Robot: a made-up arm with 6 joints.
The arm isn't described. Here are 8 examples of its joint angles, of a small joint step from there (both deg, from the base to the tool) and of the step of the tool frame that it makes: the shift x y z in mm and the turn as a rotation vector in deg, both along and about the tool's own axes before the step.
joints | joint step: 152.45 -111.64 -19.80 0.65 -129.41 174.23 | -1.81 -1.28 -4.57 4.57 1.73 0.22
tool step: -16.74 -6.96 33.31 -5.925 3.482 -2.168
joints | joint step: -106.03 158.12 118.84 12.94 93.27 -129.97 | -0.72 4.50 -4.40 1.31 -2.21 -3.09
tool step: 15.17 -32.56 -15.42 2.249 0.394 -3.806
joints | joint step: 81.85 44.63 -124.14 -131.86 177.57 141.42 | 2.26 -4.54 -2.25 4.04 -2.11 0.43
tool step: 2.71 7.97 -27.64 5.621 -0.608 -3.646
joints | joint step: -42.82 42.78 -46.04 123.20 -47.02 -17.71 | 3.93 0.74 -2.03 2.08 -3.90 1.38
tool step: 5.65 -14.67 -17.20 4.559 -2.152 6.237
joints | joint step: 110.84 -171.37 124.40 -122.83 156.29 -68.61 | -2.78 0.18 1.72 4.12 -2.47 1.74
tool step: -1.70 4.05 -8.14 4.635 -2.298 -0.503
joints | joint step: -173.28 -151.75 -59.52 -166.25 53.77 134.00 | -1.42 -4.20 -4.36 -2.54 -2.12 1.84
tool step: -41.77 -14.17 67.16 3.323 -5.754 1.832
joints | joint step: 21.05 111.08 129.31 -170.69 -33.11 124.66 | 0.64 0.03 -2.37 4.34 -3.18 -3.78
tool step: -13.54 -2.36 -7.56 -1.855 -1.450 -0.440
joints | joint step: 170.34 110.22 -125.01 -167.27 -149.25 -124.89 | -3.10 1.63 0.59 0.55 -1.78 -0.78
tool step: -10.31 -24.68 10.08 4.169 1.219 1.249
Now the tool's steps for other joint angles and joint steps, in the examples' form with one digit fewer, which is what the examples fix.
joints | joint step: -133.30 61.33 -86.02 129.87 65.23 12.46 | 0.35 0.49 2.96 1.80 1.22 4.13
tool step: -7.6 -13.4 -13.0 -1.16 -0.87 7.30
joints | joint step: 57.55 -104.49 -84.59 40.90 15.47 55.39 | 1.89 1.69 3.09 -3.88 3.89 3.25
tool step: -13.4 -56.5 -11.6 8.90 0.50 -1.40
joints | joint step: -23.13 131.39 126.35 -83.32 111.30 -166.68 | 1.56 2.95 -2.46 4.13 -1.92 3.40
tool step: 17.8 -4.3 -7.5 3.45 -0.58 1.84
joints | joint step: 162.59 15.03 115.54 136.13 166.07 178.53 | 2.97 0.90 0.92 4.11 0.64 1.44
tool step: 5.1 11.4 -3.1 3.30 -0.72 0.03
